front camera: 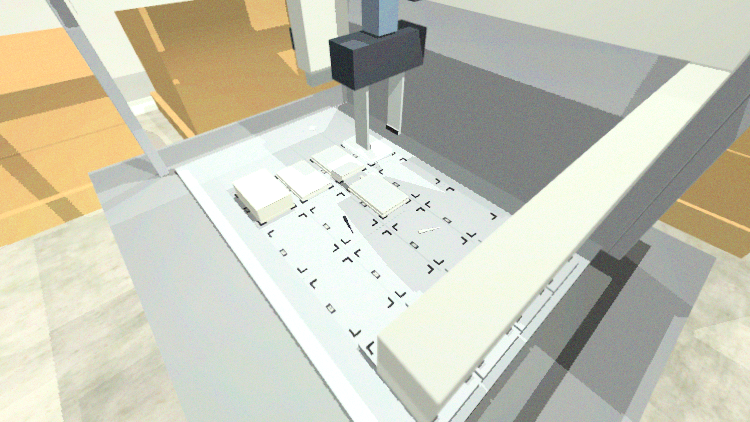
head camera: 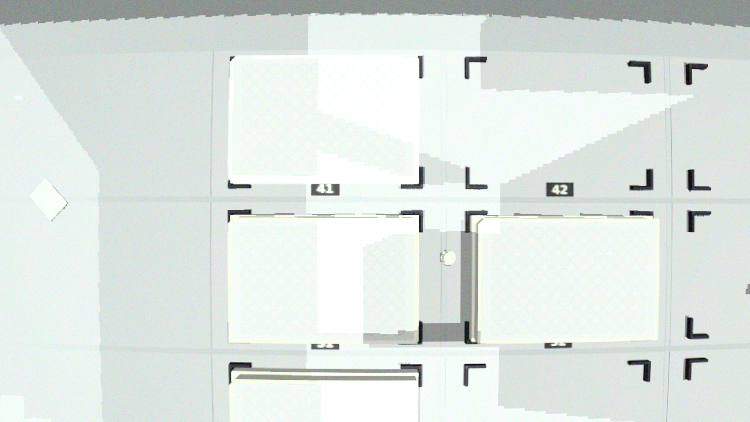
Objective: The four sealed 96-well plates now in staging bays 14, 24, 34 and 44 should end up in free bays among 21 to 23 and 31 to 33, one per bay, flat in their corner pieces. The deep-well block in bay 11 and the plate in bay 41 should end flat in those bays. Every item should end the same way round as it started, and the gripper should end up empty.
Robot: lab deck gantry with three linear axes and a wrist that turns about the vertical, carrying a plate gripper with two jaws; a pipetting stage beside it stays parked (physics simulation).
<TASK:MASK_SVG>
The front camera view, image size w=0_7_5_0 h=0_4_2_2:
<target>my gripper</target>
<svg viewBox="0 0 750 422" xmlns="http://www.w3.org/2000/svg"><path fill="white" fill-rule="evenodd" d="M405 20L398 20L398 30L392 33L377 36L362 30L328 40L332 79L353 90L356 144L367 151L371 149L369 144L368 86L389 78L386 129L396 135L400 135L405 71L423 65L427 27Z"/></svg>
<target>deep-well block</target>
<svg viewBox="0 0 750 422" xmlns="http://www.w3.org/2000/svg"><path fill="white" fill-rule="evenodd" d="M265 168L232 182L236 195L261 224L295 206L291 193Z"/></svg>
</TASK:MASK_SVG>
